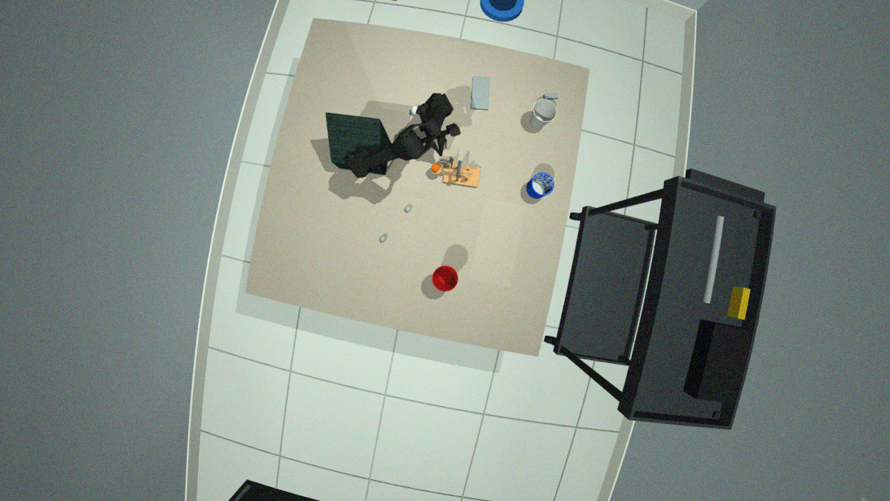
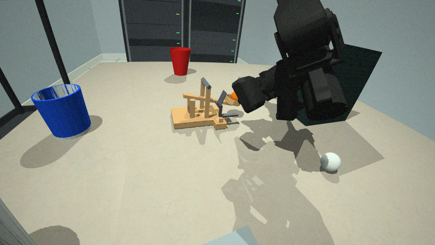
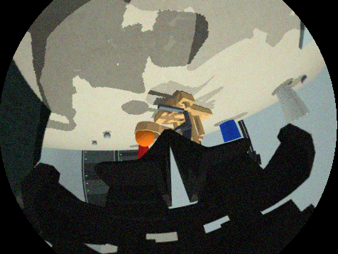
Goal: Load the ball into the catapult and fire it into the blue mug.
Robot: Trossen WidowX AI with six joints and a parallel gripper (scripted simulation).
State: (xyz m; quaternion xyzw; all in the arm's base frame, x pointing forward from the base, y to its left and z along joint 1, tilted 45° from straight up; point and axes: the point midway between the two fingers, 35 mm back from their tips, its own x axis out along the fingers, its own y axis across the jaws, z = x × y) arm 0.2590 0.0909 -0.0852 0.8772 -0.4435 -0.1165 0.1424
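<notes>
Now: the orange ball 1 cm behind my gripper tip, 5 cm to the right of it and 1 cm below it. From my gripper tip the other things lie so: wooden catapult: 6 cm ahead, 2 cm to the right, 2 cm below; then white ball: 17 cm behind, 17 cm to the left, 5 cm below; then grey plate: 6 cm ahead, 34 cm to the left, 7 cm below.
</notes>
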